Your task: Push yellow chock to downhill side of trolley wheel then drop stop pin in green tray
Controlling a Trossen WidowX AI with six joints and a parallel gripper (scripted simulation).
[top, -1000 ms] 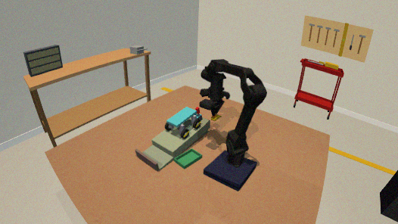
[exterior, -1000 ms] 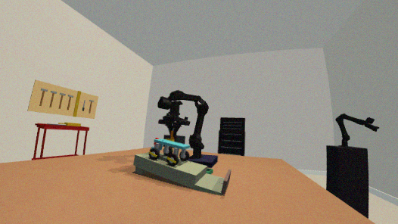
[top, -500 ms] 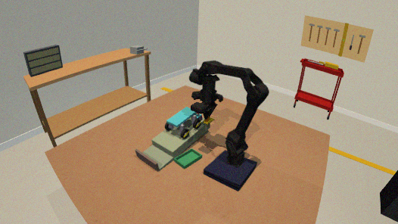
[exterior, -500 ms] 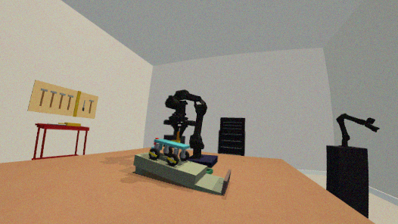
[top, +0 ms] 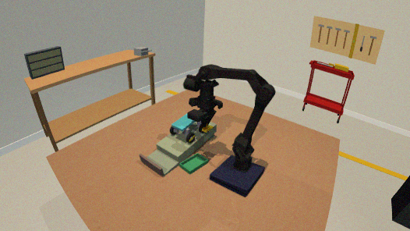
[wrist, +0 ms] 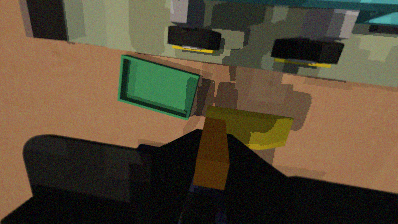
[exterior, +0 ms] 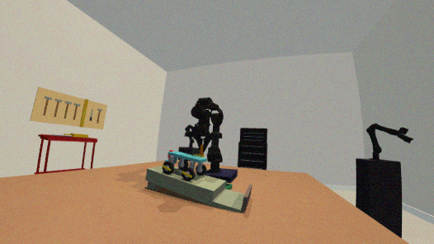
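My gripper tip is now 11 cm short of the red-headed stop pin, 11 cm to the left of it and 4 cm above it. The rest, counted from my gripper tip: ramp (12 cm ahead, 12 cm below); then yellow chock (2 cm to the right, 1 cm below); then trolley (12 cm ahead, 1 cm to the right, 6 cm below).
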